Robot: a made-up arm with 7 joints. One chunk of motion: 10 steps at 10 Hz.
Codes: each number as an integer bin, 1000 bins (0 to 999) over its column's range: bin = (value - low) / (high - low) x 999, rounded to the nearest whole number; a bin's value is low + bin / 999 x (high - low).
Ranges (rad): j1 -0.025..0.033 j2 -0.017..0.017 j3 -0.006..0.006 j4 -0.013..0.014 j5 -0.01..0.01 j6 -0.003..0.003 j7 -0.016..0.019
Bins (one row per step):
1: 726 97 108 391 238 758 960
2: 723 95 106 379 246 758 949
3: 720 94 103 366 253 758 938
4: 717 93 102 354 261 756 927
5: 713 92 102 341 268 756 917
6: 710 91 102 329 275 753 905
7: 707 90 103 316 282 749 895
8: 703 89 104 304 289 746 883
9: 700 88 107 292 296 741 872
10: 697 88 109 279 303 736 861
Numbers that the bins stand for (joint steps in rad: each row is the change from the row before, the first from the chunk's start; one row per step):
1: 0.01715 -0.01370 -0.00470 -0.00243 -0.00524 0.00155 0.01763
2: 0.01698 -0.01377 -0.00473 -0.00276 -0.00508 0.00155 0.01725
3: 0.01680 -0.01380 -0.00476 -0.00311 -0.00493 0.00155 0.01686
4: 0.01663 -0.01383 -0.00477 -0.00343 -0.00477 0.00154 0.01648
5: 0.01640 -0.01387 -0.00477 -0.00378 -0.00463 0.00154 0.01613
6: 0.01622 -0.01390 -0.00477 -0.00411 -0.00449 0.00152 0.01571
7: 0.01605 -0.01394 -0.00476 -0.00446 -0.00435 0.00150 0.01536
8: 0.01581 -0.01397 -0.00475 -0.00478 -0.00421 0.00148 0.01494
9: 0.01564 -0.01401 -0.00471 -0.00511 -0.00407 0.00145 0.01455
10: 0.01547 -0.01401 -0.00469 -0.00546 -0.00393 0.00142 0.01417

